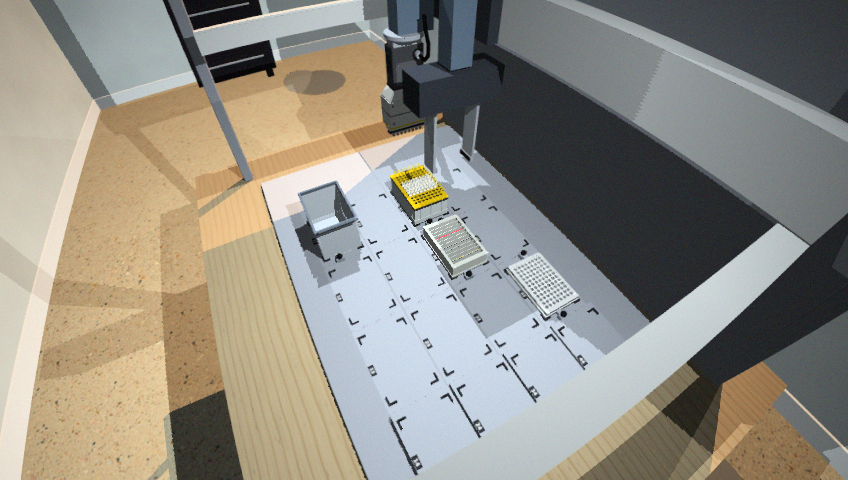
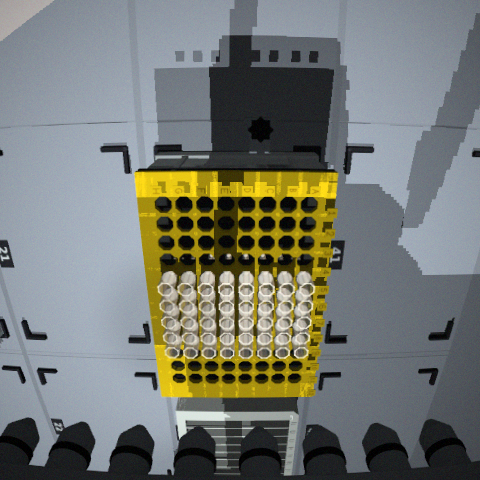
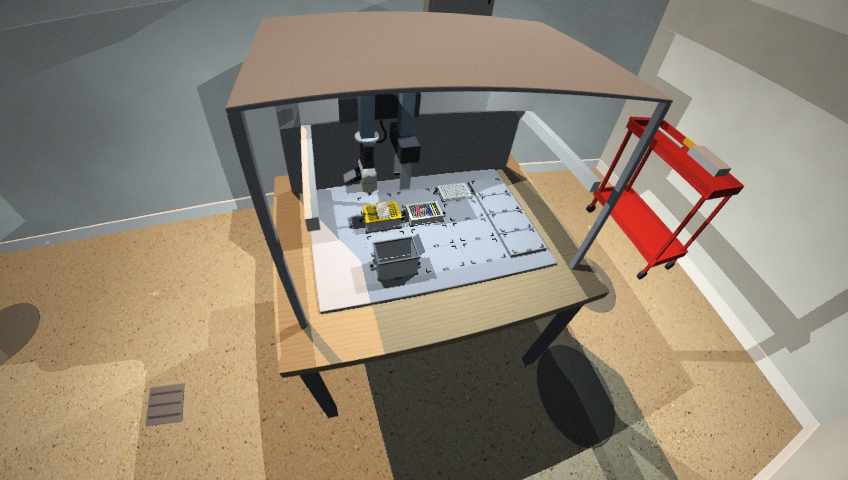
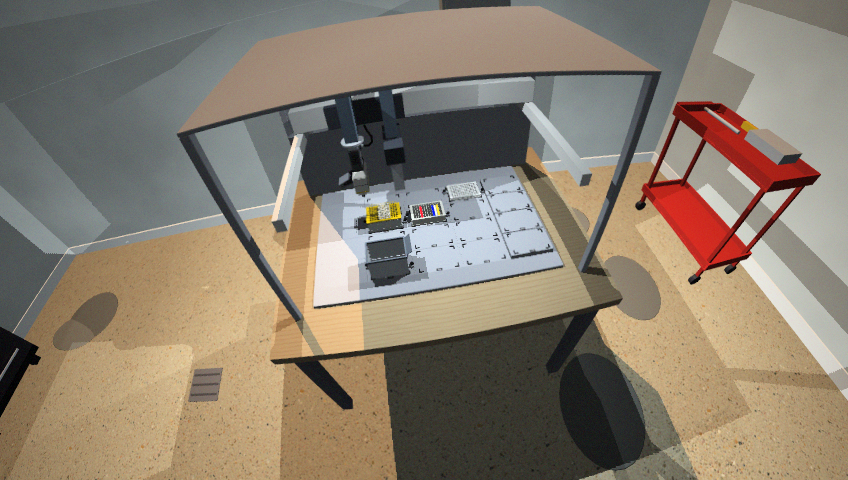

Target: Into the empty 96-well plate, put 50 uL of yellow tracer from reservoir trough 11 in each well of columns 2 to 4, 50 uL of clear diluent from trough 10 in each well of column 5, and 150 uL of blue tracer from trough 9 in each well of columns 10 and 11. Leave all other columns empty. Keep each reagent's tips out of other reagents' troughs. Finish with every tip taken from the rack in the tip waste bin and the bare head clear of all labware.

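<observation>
The pipetting head (image 1: 406,113) (image 3: 368,178) (image 4: 360,180) hangs above the deck beyond the yellow tip rack (image 1: 440,201) (image 2: 225,389) (image 3: 370,214) (image 4: 373,214). Its nozzles (image 2: 259,445) are bare. White tips (image 2: 226,322) fill several middle columns; both ends show empty holes. The plate gripper (image 1: 448,163) hangs beside the head, fingers apart, empty. The reservoir (image 1: 471,268) (image 2: 237,415) (image 3: 426,221) (image 4: 427,221) stands beside the rack, with red, blue and yellow troughs visible. The white 96-well plate (image 1: 542,284) (image 3: 455,190) (image 4: 464,190) shows no colour; well contents are too small to tell.
The grey waste bin (image 1: 340,242) (image 3: 397,267) (image 4: 386,264) stands in front of the rack; its contents are unclear. Deck slots carry black corner brackets. Posts (image 3: 621,184) (image 4: 618,172) hold a roof (image 3: 446,53) (image 4: 428,47) over the deck. A red cart (image 3: 639,234) (image 4: 693,220) stands right.
</observation>
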